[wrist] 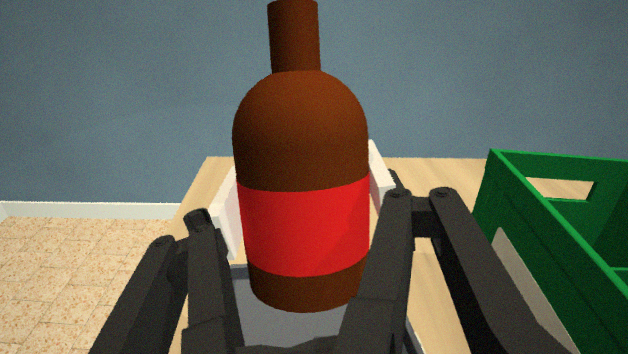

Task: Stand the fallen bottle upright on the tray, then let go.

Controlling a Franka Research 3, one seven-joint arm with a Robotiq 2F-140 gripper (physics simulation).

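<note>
The brown bottle (pixel 302 130) with a red label stands nearly upright in the middle of the wrist view, neck up. My gripper (pixel 304 171) is shut on the bottle, with a white fingertip pad at each side of its body. The grey tray (pixel 290 327) shows below and behind the bottle's base. Whether the base touches the tray cannot be told from this view. The gripper's dark finger links cover parts of the tray and the bottle's lower right edge.
A green crate (pixel 505 200) with a hand opening and a pale panel on its side stands at the right. The light wooden table (pixel 440 172) extends behind the bottle and between tray and crate. A tiled floor lies at the left, and a blue-grey wall rises behind.
</note>
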